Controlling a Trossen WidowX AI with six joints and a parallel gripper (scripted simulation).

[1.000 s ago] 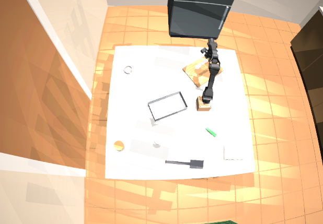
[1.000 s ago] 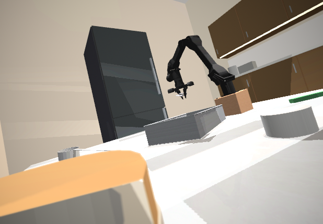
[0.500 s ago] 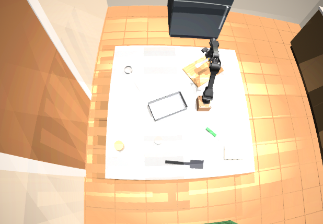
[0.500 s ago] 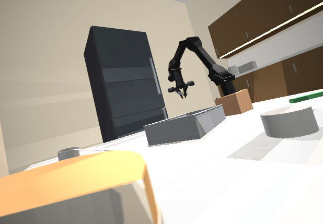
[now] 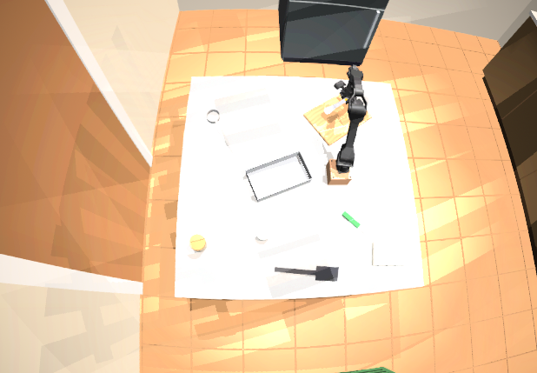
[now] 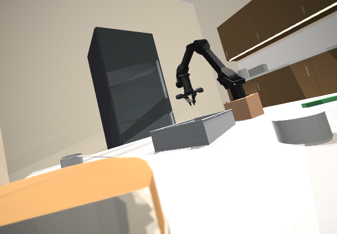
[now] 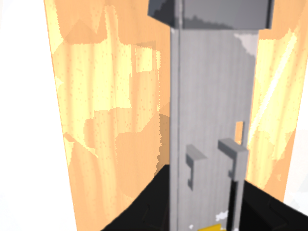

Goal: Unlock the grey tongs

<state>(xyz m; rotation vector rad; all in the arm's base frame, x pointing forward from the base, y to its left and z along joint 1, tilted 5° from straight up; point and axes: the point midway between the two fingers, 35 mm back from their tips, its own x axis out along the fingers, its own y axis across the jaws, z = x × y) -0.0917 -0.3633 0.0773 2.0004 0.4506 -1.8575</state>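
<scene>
My gripper tip is now 10 mm short of the wooden board, 10 mm to the right of it and 130 mm above it. Also, from my gripper tip: roasting tin: 410 mm ahead, 360 mm to the left, 110 mm below; then green-handled tool: 40 mm ahead, 660 mm to the left, 130 mm below; then yellow lock piece: 40 mm above.
</scene>
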